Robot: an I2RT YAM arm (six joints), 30 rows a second.
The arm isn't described. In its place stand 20 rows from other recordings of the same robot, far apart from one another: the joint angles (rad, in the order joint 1, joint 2, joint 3, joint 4, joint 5, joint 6), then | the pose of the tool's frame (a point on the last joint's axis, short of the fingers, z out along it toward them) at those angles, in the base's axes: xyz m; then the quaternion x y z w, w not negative.
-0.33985, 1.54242, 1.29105, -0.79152, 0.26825, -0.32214 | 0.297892 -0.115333 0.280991 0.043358 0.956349 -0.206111 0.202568
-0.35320, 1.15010, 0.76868, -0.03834, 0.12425, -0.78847 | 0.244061 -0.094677 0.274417 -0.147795 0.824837 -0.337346 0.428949
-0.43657, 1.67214, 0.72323, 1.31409, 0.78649, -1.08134 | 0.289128 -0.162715 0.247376 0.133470 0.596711 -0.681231 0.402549
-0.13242, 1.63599, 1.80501, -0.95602, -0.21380, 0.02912 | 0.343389 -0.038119 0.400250 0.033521 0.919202 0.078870 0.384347
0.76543, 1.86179, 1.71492, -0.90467, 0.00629, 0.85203 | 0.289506 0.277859 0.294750 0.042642 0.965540 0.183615 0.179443
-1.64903, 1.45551, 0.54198, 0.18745, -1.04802, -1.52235 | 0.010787 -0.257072 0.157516 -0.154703 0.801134 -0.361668 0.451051
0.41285, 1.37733, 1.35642, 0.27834, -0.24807, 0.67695 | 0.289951 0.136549 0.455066 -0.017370 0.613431 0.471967 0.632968
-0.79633, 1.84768, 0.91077, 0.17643, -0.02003, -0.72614 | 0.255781 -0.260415 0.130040 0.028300 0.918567 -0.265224 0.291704
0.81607, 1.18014, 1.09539, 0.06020, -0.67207, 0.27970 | 0.169167 0.212230 0.394157 -0.401103 0.590526 0.544890 0.439875
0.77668, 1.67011, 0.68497, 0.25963, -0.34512, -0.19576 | 0.214110 0.227295 0.133867 -0.482107 0.761426 0.265763 0.342307
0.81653, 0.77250, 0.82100, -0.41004, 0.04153, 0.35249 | 0.121059 0.126683 0.330806 -0.177650 0.803209 0.299355 0.483406
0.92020, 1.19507, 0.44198, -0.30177, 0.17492, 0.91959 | 0.124069 0.152774 0.140445 0.021990 0.963221 0.151006 0.221175
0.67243, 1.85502, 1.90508, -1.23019, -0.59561, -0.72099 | 0.281020 0.249283 0.343420 -0.645465 0.682709 0.283253 0.192483
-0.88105, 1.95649, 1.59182, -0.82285, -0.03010, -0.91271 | 0.262099 -0.316046 0.225152 -0.018404 0.981414 -0.139592 0.130392
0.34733, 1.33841, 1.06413, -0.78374, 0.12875, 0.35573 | 0.250654 0.085878 0.266556 0.020368 0.965232 0.028716 0.259015
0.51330, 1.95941, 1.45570, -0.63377, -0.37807, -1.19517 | 0.349425 0.212056 0.194920 -0.749852 0.599554 0.102357 0.260348
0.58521, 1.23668, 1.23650, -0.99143, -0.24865, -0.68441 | 0.193410 0.138672 0.332050 -0.592457 0.744701 0.104646 0.288902
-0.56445, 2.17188, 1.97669, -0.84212, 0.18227, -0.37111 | 0.399322 -0.260475 0.248709 0.116597 0.953831 -0.196721 0.194712
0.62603, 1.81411, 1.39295, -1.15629, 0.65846, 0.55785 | 0.281028 0.176317 0.222167 -0.033328 0.945700 -0.270061 0.177787
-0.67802, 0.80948, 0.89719, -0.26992, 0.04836, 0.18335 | 0.142548 -0.117017 0.365997 0.334810 0.691663 -0.174616 0.615641
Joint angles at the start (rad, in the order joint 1, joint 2, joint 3, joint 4, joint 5, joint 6): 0.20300 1.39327 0.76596 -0.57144 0.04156 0.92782
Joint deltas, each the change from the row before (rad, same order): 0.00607 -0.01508 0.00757 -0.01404 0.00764 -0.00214; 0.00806 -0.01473 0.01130 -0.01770 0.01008 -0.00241; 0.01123 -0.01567 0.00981 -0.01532 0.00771 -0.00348; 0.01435 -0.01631 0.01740 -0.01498 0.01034 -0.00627; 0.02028 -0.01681 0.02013 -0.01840 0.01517 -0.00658; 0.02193 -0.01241 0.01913 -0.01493 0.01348 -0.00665; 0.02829 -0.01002 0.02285 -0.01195 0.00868 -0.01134; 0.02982 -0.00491 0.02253 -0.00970 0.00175 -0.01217; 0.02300 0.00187 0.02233 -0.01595 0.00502 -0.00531; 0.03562 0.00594 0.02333 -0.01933 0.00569 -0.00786; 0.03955 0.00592 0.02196 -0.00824 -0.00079 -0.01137; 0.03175 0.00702 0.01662 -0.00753 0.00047 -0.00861
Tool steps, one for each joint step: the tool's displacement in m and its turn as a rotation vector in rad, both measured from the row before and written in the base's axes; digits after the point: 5 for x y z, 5 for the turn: -0.00116 0.00101 0.00494 -0.00598 -0.00995 0.00525; -0.00102 0.00144 0.00575 -0.00828 -0.01018 0.00651; -0.00146 0.00220 0.00565 -0.00605 -0.01156 0.01148; -0.00054 0.00310 0.00799 -0.00738 -0.02057 0.01598; -0.00111 0.00427 0.00880 -0.01150 -0.02154 0.01996; -0.00101 0.00479 0.00773 -0.01014 -0.01942 0.02210; -0.00081 0.00668 0.00847 -0.00644 -0.02257 0.03449; -0.00072 0.00745 0.00738 -0.00152 -0.01777 0.03971; -0.00031 0.00578 0.00550 -0.00514 -0.00604 0.02526; -0.00140 0.00881 0.00471 -0.00917 -0.00056 0.03978; -0.00148 0.01029 0.00485 -0.00168 -0.00773 0.04984; -0.00145 0.00827 0.00301 -0.00363 -0.00288 0.03901
